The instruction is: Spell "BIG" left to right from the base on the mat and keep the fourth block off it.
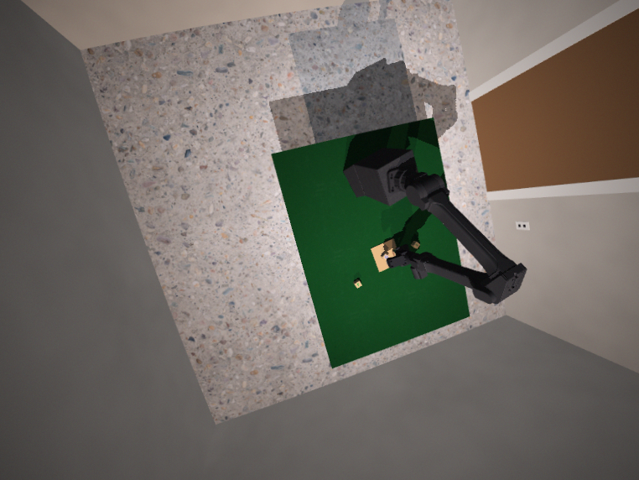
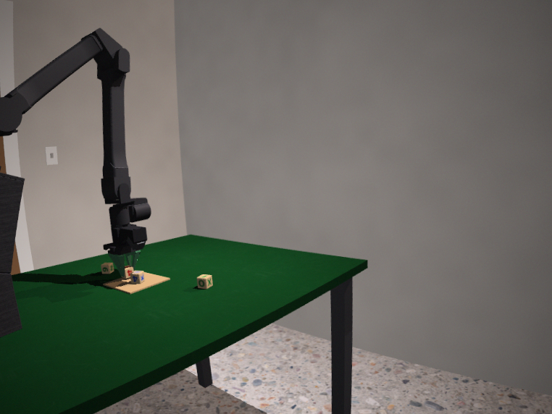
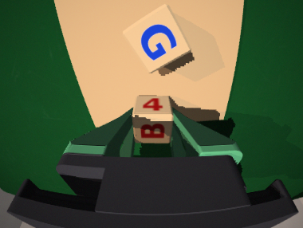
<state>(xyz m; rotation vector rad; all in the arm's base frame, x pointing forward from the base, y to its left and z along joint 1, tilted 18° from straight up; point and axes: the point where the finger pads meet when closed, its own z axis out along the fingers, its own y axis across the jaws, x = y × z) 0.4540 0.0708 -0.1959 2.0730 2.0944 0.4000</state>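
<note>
My gripper is now right at the B block. The rest, counted from my hand: I block 120 mm to the left, 10 mm below, 10 mm behind; then tan mat 50 mm to the right, 20 mm below.
</note>
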